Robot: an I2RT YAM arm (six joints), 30 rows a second.
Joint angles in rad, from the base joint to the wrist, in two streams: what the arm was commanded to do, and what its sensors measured. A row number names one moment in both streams.
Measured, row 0:
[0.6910 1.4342 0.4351 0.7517 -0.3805 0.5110]
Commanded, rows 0 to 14:
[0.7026 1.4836 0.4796 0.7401 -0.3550 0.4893]
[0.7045 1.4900 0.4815 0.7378 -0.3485 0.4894]
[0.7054 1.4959 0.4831 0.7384 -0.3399 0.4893]
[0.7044 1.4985 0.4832 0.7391 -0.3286 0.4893]
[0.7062 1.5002 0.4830 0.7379 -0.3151 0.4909]
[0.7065 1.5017 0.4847 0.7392 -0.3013 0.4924]
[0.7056 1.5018 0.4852 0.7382 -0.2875 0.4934]
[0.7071 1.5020 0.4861 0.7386 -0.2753 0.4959]
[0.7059 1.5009 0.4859 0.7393 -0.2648 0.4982]
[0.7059 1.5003 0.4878 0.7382 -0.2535 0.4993]
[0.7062 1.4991 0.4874 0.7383 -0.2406 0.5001]
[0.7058 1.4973 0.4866 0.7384 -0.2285 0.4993]
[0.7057 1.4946 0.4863 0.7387 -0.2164 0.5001]
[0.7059 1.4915 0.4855 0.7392 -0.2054 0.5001]
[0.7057 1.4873 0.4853 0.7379 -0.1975 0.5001]
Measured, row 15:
[0.7067 1.4967 0.4576 0.7090 -0.2687 0.5011]
